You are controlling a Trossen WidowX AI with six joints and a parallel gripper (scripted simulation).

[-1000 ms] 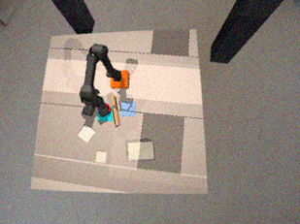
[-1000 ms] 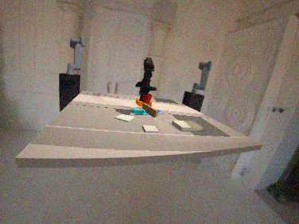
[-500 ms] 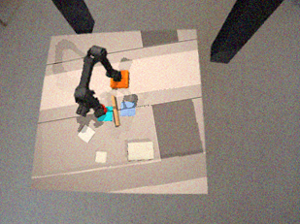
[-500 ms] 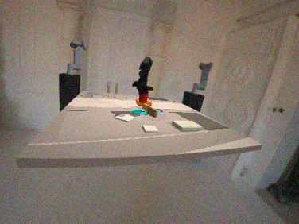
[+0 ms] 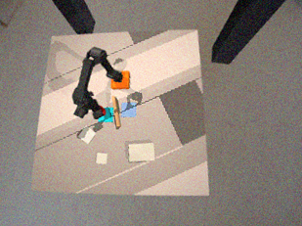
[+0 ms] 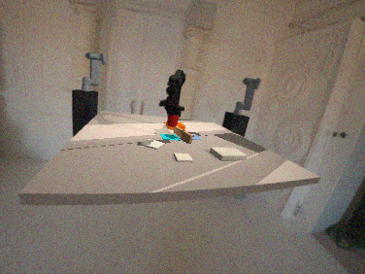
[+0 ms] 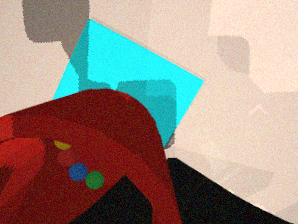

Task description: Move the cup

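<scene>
The cyan pad is 2 cm ahead of my gripper tip, 2 cm to the left of it and 12 cm below it. Round my gripper tip: red cup (2 cm ahead, 2 cm to the left); wooden bar (1 cm behind, 10 cm to the left, 10 cm below); light blue pad (4 cm behind, 19 cm to the left, 12 cm below).
</scene>
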